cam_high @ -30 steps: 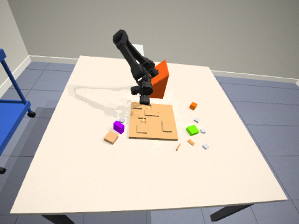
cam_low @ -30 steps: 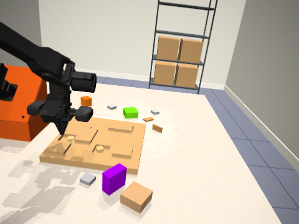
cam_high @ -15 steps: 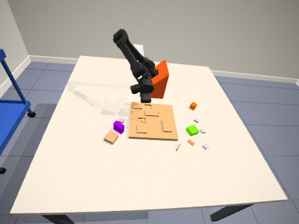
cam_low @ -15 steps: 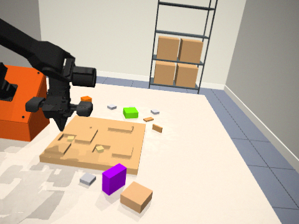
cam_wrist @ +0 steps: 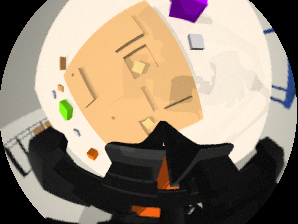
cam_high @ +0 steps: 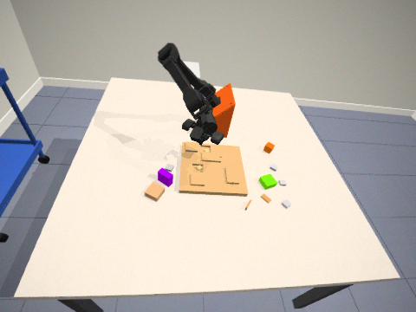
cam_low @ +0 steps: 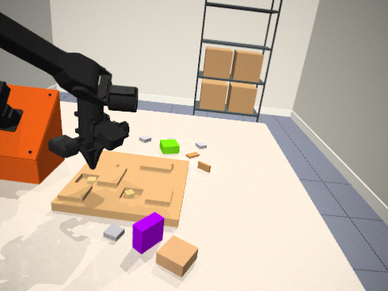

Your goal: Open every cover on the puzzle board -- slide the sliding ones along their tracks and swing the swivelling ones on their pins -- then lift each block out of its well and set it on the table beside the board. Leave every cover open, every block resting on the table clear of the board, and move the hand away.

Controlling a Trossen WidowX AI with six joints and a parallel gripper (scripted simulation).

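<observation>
Right now the tan puzzle board is 70 mm ahead of my gripper tip, 50 mm to the left of it and 50 mm below it. Also, from my gripper tip: green block (150 mm ahead, 320 mm to the left, 60 mm below); grey piece (100 mm ahead, 140 mm to the right, 70 mm below); purple block (170 mm ahead, 150 mm to the right, 40 mm below).
</observation>
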